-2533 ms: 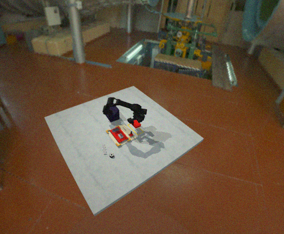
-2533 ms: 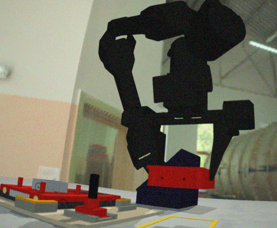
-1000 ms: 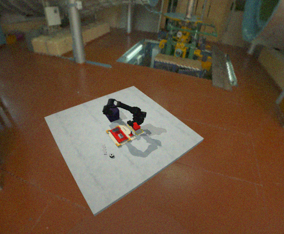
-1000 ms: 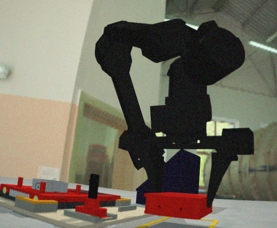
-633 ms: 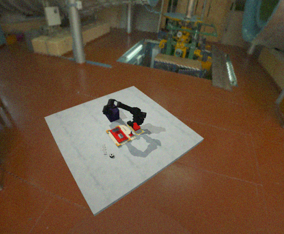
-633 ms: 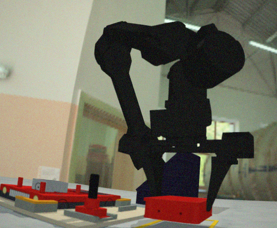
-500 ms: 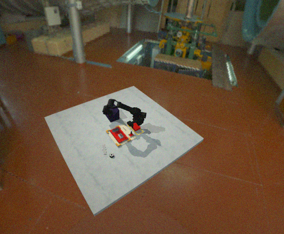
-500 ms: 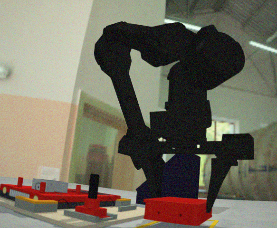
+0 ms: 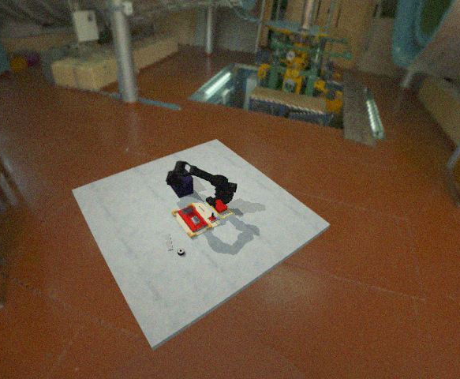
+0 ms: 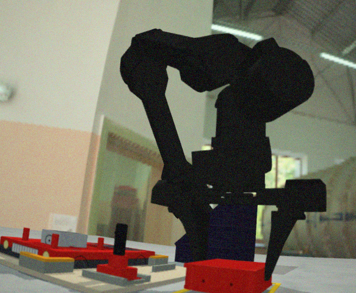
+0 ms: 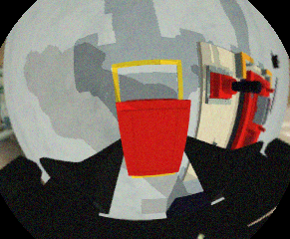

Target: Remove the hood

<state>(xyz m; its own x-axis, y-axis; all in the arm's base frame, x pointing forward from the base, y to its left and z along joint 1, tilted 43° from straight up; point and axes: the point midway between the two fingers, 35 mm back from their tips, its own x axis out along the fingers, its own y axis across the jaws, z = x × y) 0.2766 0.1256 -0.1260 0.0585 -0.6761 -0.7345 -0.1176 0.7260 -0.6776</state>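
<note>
The red hood is right at my gripper tip. Round my gripper tip: beige base plate (30 mm ahead, 190 mm to the right); then black wheel (230 mm ahead, 370 mm to the right, 10 mm below); then thin grey part (130 mm ahead, 410 mm to the right, 10 mm below).
</note>
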